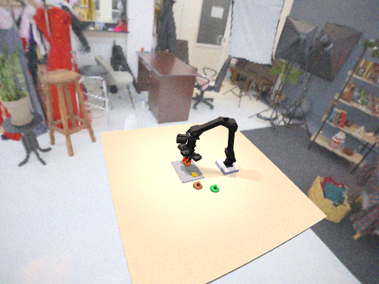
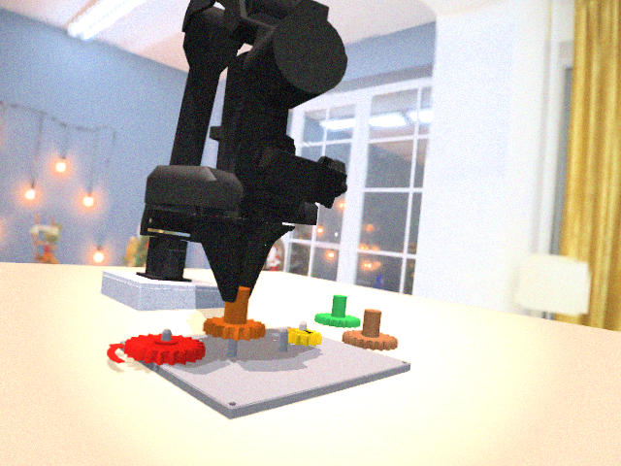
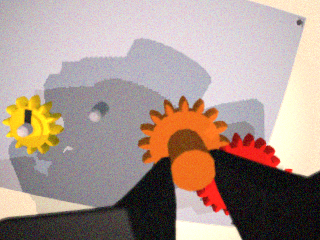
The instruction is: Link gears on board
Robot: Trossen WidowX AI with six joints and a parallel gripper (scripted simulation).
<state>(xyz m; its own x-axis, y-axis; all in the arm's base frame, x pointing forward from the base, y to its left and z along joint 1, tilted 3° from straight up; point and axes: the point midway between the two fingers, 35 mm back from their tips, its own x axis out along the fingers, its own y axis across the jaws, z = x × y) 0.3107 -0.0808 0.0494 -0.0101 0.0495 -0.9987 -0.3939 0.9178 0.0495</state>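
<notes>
The red gear is 5 cm to the right of my gripper tip, 4 cm below it and 2 cm behind it. Also, from my gripper tip: orange gear: 1 cm below; then red arrow: 9 cm to the right, 5 cm below, 4 cm behind; then yellow gear: 10 cm to the left, 4 cm below, 2 cm behind.
</notes>
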